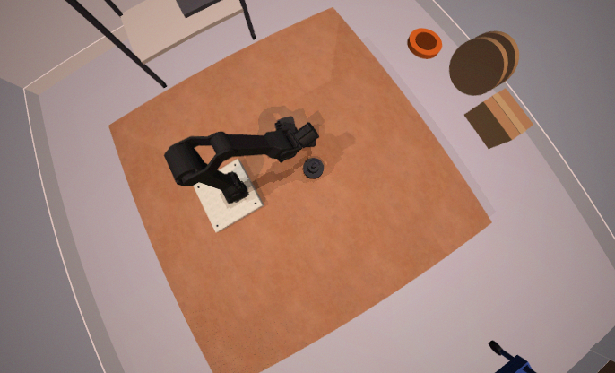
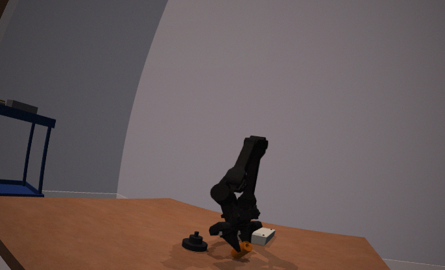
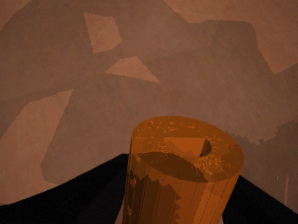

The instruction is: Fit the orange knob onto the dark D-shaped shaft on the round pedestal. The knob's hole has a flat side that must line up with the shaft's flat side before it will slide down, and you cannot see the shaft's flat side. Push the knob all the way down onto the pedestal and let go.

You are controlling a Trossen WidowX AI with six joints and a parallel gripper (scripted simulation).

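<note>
My gripper tip is now 1 cm past the orange knob and 1 cm to the left of it. The rest, counted from my gripper tip: dark round pedestal: 1 cm ahead, 17 cm to the right, 1 cm below.
</note>
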